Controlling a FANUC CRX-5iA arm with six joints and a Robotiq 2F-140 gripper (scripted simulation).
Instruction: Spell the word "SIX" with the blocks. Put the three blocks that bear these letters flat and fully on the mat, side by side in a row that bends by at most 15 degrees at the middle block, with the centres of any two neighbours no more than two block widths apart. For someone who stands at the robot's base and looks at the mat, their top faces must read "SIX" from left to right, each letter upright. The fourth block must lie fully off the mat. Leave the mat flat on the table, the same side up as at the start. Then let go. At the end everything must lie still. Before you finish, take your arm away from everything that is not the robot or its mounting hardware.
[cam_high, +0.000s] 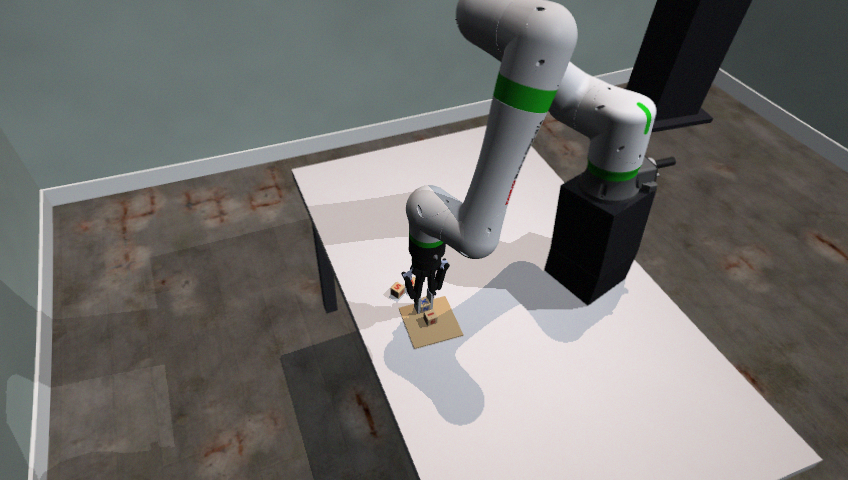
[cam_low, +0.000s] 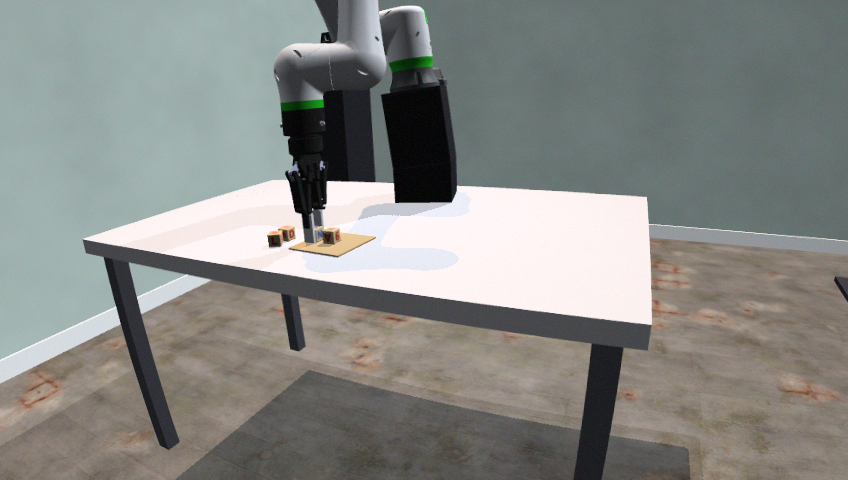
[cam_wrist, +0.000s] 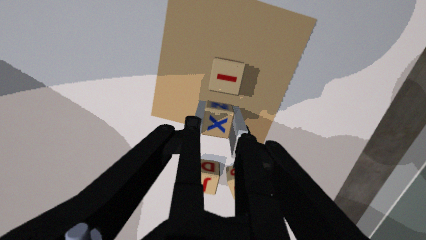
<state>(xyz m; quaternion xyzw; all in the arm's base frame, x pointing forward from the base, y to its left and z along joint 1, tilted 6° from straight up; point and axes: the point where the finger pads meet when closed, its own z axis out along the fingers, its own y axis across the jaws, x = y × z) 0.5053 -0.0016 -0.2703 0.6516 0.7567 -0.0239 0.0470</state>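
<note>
Now: hand 50 mm to the right of the block, 20 mm above it and 10 mm past it. Round my hand: tan mat (50 mm to the left, 40 mm below, 10 mm behind).
</note>
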